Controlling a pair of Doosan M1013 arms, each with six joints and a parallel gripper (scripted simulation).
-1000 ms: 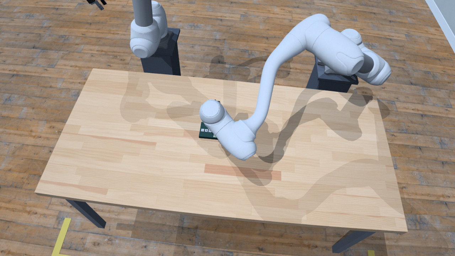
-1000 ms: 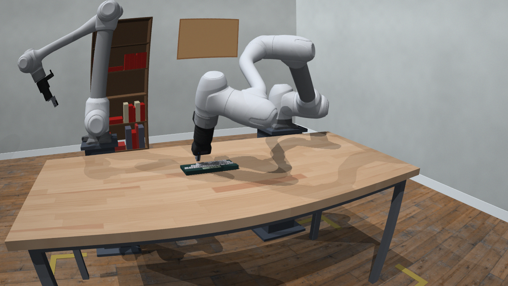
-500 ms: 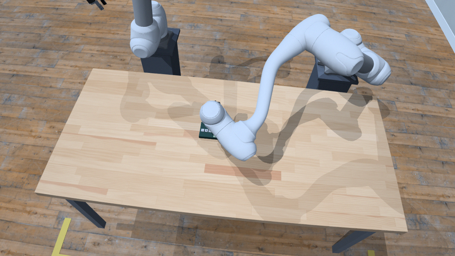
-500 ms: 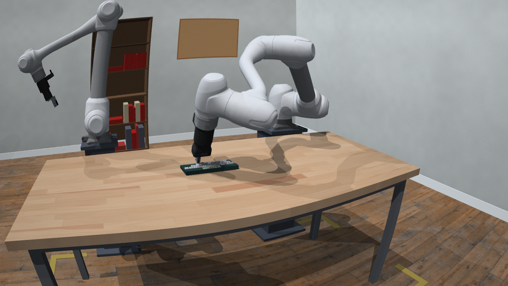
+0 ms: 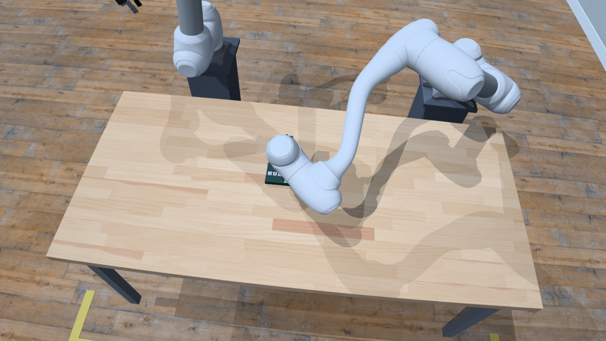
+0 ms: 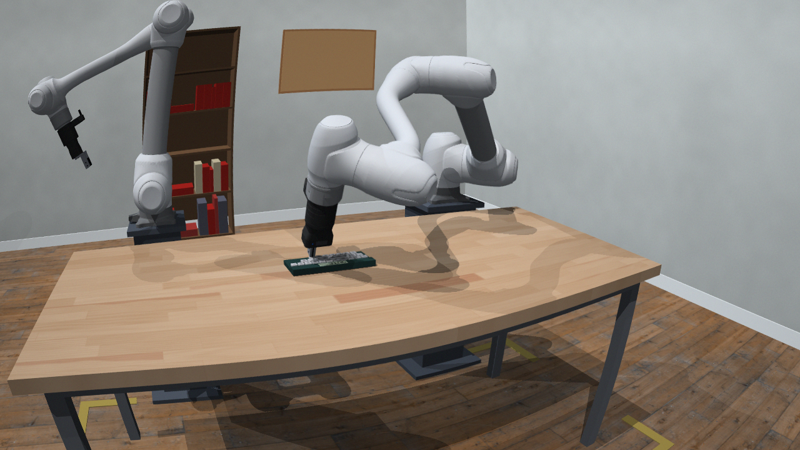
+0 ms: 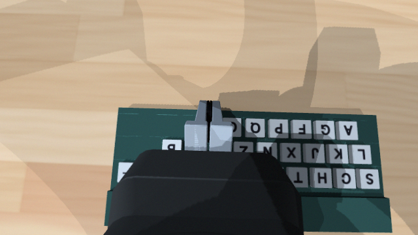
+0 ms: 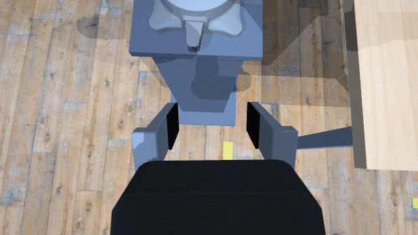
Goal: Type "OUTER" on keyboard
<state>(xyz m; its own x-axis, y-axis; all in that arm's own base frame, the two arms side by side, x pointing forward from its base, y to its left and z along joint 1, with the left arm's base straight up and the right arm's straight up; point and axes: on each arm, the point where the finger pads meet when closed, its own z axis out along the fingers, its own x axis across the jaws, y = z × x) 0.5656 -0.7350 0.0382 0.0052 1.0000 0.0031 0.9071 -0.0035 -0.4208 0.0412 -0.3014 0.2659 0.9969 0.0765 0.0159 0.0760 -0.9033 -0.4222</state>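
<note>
Now: left hand 6 cm to the left of the left-arrow key, 5 cm short of it and 2 cm above it.
</note>
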